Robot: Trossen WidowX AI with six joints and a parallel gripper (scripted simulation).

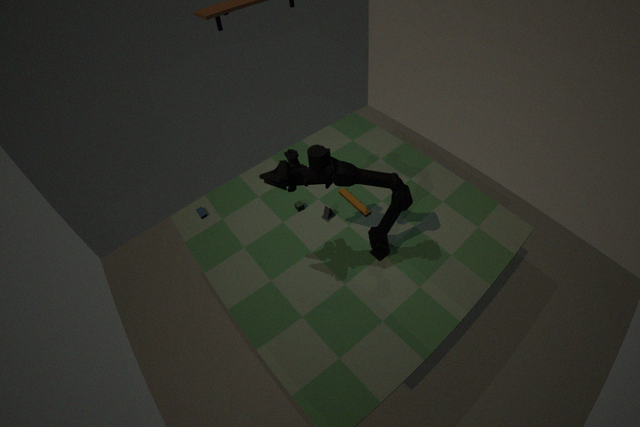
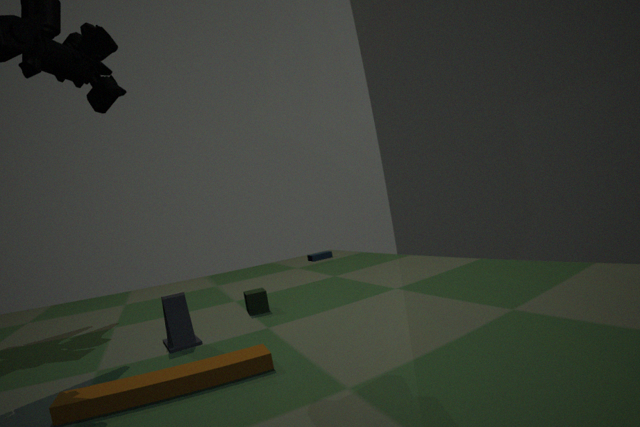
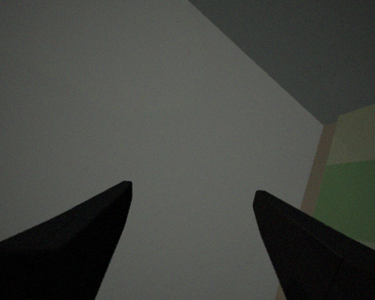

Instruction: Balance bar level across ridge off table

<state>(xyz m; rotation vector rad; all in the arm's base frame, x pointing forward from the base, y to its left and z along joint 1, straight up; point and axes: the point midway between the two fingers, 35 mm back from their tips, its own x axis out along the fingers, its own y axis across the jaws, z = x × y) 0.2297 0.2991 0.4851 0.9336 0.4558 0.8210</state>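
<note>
Right now my gripper tip is 480 mm above the orange bar, 440 mm to the left of it and 30 mm short of it. The rest, counted from my gripper tip: dark green cube: 470 mm below, 220 mm to the right, 180 mm ahead; small blue block: 490 mm ahead, 480 mm below, 170 mm to the left.
</note>
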